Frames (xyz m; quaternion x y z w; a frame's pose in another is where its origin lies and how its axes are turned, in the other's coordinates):
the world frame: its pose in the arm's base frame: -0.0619 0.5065 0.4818 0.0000 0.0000 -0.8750 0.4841
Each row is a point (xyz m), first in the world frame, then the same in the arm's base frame.
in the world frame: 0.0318 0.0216 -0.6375
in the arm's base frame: -0.0605 0.4681 -0.1557
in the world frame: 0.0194 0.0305 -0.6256
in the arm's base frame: -0.0464 0.4739 -0.1438
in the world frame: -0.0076 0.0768 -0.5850
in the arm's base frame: 0.0072 0.4721 -0.1032
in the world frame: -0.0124 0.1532 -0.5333
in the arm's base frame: 0.0745 0.4356 -0.0515
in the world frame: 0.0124 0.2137 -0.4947
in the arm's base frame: 0.1126 0.3825 -0.0129
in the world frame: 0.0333 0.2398 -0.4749
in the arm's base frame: 0.1236 0.3509 0.0069
